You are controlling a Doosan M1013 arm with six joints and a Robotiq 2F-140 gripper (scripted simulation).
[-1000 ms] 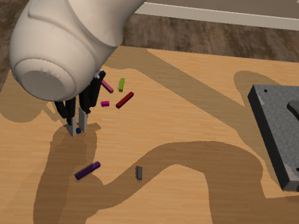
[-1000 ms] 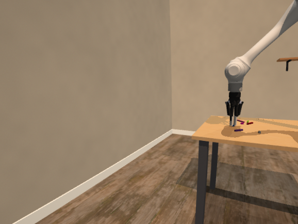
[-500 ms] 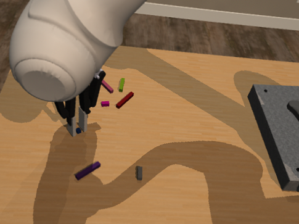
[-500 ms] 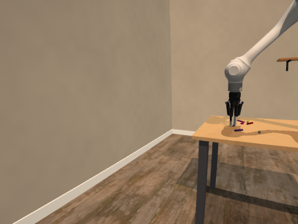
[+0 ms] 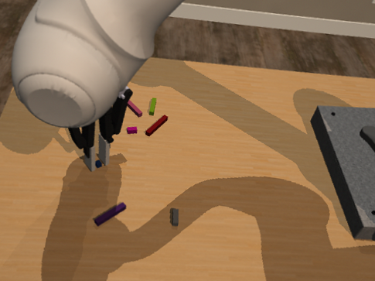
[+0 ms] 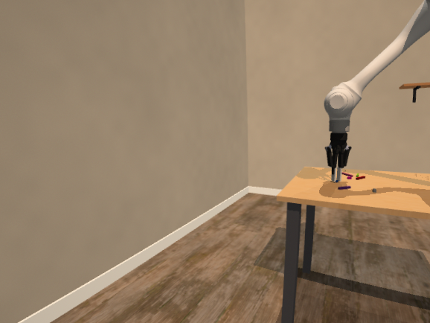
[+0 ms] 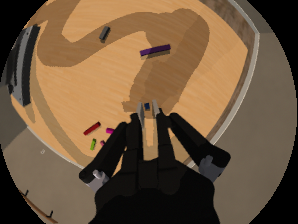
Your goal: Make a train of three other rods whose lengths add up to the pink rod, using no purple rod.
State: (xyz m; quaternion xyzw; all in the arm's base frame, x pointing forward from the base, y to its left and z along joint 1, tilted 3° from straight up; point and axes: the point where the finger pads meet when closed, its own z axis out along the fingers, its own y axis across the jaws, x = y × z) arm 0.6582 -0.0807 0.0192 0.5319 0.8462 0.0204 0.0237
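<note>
My gripper is now 30 mm above the blue rod. Also, from my hand: magenta rod: 90 mm to the right, 80 mm behind, 30 mm below; then purple rod: 120 mm to the left, 30 mm below, 20 mm behind; then red rod: 130 mm behind, 100 mm to the right, 30 mm below.
</note>
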